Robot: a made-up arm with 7 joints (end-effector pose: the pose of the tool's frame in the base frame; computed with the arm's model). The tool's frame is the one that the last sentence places.
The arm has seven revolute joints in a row. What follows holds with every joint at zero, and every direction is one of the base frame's.
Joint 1 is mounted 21.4 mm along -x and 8.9 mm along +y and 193.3 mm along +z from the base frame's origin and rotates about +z.
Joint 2 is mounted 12.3 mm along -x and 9.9 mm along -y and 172.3 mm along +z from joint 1 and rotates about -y.
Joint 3 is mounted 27.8 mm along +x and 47 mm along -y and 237.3 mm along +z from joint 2 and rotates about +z.
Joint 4 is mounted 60.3 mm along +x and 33.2 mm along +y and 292.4 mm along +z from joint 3 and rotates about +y.
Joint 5 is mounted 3.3 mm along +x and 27.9 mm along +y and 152.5 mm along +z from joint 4 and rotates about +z.
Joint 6 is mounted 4.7 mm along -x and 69.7 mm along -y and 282.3 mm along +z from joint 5 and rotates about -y.
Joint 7 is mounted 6.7 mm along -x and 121.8 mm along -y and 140.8 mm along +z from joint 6 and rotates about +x.
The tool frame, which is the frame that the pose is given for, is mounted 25.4 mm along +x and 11.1 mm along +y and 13.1 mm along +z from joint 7; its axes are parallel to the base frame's.
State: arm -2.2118 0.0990 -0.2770 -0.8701 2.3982 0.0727 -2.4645
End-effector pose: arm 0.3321 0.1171 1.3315 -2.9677 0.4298 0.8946
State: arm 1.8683 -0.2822 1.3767 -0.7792 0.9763 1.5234 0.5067
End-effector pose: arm 0.1515 0.4746 1.1910 -1.7296 -0.8338 -0.6156
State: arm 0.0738 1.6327 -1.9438 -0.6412 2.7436 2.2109 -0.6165
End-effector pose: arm -0.9684 -0.1785 0.4953 0.1190 2.8609 -0.3553
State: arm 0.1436 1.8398 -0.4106 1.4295 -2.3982 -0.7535 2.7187
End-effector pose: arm -0.9415 -0.2664 0.7144 -1.1081 1.5540 1.0408
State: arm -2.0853 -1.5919 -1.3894 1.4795 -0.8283 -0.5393 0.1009
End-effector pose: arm -0.9267 -0.2108 0.3408 -0.8441 -0.9668 0.0132
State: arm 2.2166 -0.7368 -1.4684 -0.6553 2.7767 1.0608 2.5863
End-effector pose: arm -0.6008 0.6553 0.9900 0.4080 -2.8562 0.0057
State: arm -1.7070 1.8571 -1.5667 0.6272 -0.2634 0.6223 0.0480
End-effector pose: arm -0.2356 1.0616 0.0040 -0.0925 2.2606 1.8604
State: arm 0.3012 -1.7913 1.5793 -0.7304 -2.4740 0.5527 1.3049
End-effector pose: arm 0.9962 -0.1281 0.3914 0.2863 0.5241 -1.3944
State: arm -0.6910 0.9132 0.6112 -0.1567 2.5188 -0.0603 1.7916
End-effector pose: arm -0.6217 0.7438 1.0104 -0.2382 1.6772 0.9332
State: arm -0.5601 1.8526 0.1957 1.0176 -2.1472 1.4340 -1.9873
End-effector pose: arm -0.6595 0.7472 0.5002 0.4201 -1.1714 1.9843
